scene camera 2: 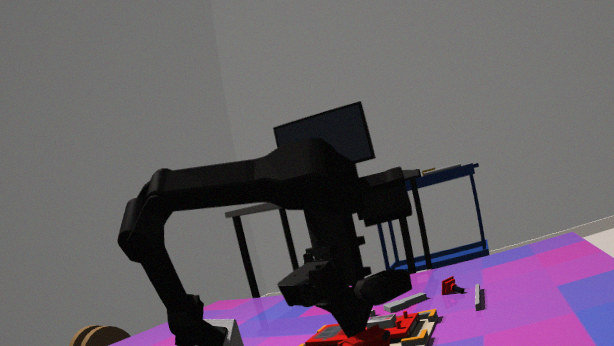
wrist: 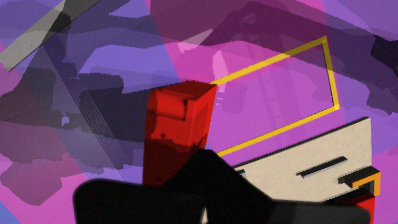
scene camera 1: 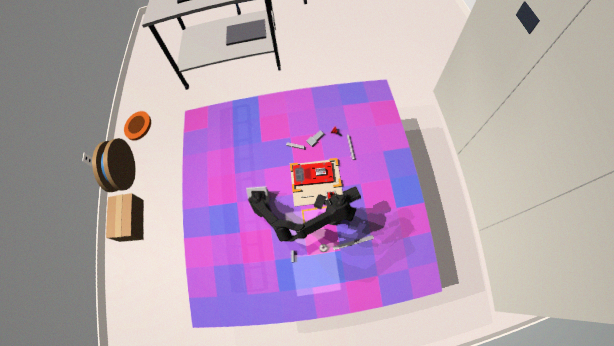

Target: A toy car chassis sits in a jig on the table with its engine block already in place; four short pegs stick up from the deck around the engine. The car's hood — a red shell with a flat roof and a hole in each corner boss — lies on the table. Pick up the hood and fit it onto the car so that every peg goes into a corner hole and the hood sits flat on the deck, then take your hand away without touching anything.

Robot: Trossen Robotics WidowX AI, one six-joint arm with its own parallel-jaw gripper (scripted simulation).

Scene:
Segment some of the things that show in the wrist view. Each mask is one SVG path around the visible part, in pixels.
My gripper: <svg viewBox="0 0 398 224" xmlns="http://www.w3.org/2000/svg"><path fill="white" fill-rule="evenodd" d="M72 198L76 224L202 224L205 208L208 224L370 224L371 215L368 210L351 203L272 199L258 187L252 185L245 177L242 177L213 150L199 148L171 179L165 181L159 187L127 181L94 178L77 186L75 191L73 191Z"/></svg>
A red hood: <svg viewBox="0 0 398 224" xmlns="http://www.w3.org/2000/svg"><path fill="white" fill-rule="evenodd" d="M218 84L191 80L160 89L155 88L150 92L146 115L142 168L143 185L159 187L165 181L171 179L199 148L206 148Z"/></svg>

